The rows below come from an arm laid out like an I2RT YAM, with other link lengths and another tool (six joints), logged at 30 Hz.
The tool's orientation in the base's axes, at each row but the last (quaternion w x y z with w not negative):
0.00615 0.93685 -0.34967 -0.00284
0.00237 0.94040 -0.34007 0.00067
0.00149 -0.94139 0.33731 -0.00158
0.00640 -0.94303 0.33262 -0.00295
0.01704 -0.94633 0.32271 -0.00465
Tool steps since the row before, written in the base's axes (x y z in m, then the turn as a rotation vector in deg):
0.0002 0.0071 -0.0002 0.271 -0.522 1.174
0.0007 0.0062 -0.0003 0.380 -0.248 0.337
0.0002 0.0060 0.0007 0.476 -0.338 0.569
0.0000 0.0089 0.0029 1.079 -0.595 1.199
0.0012 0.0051 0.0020 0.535 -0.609 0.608
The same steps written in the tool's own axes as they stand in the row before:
-0.0045 -0.0055 0.0001 0.546 0.233 -1.172
-0.0034 -0.0052 0.0003 0.452 -0.051 -0.336
-0.0037 -0.0048 -0.0007 0.583 -0.043 -0.568
-0.0056 -0.0070 -0.0028 1.215 -0.230 -1.194
-0.0022 -0.0048 -0.0018 0.794 0.134 -0.615

